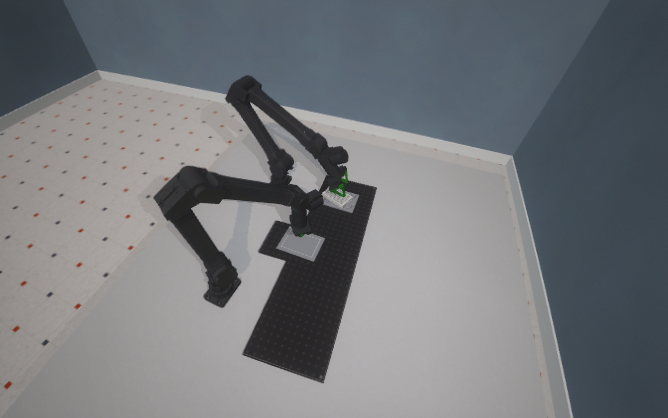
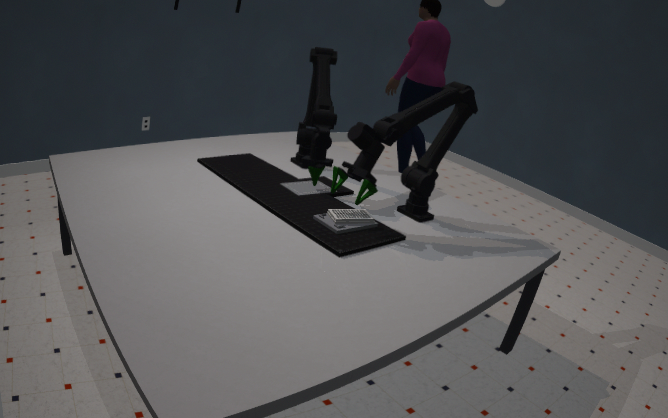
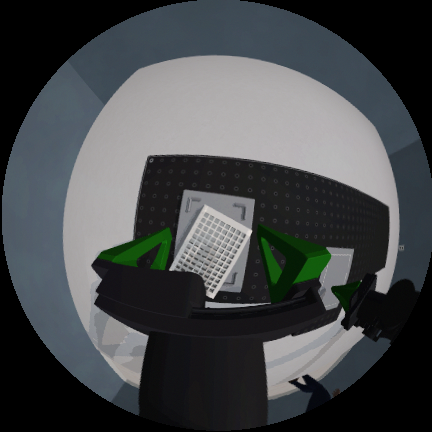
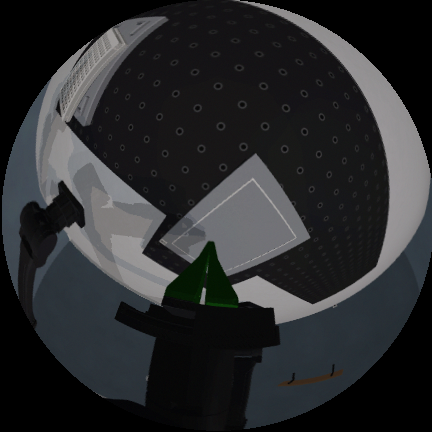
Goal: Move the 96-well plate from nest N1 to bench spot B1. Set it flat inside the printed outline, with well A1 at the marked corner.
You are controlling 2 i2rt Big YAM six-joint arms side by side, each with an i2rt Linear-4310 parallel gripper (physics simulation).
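Places are measured from the left arm's base along level axes (x back, y right, z up), in metres.
Pixels of known places: left gripper, between the fingertips: (image 1: 345, 189) (image 2: 343, 198) (image 3: 212, 230); right gripper, between the fingertips: (image 1: 300, 236) (image 2: 314, 185) (image 3: 331, 288) (image 4: 210, 244); left arm's base, origin of its link: (image 1: 280, 183) (image 2: 415, 215) (image 4: 71, 203); right arm's base, origin of its link: (image 1: 223, 290) (image 4: 246, 306).
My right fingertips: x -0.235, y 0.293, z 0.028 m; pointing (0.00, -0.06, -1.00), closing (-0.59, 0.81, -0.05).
Ahead of a thing's pixels: the offset from my right fingertips to its top centre. "pt": to the spot under its first point. Level surfaces: height alone.
The white 96-well plate @[dx -0.075, dy -0.283, dz +0.016 m] (image 1: 340, 198) (image 2: 351, 216) (image 3: 212, 250) (image 4: 90, 72) lies askew on the grey nest N1 @[dx -0.091, dy -0.281, dz +0.003 m] (image 2: 345, 228) (image 3: 220, 199) (image 4: 145, 27), turned against its corner brackets and overhanging one side. It looks slightly tilted. My left gripper (image 2: 346, 198) (image 3: 212, 230) is open above the plate, its fingers apart from it. The grey bench spot B1 @[pt dx -0.016, dy +0.044, dz -0.013 m] (image 1: 300, 247) (image 2: 302, 188) (image 3: 340, 270) (image 4: 237, 220) has a white printed outline with no plate in it. My right gripper (image 1: 300, 235) (image 2: 315, 184) (image 4: 210, 244) is shut and empty, low over B1's edge. The well A1 label is too small to read.
The black perforated board @[dz -0.015 m] (image 1: 310, 310) (image 2: 260, 187) (image 3: 285, 200) (image 4: 240, 85) carries the nest and B1 on a large pale table @[dz -0.028 m] (image 1: 425, 280) (image 2: 210, 280). Both arms stand beside the board. A person in pink (image 2: 431, 52) stands behind the table.
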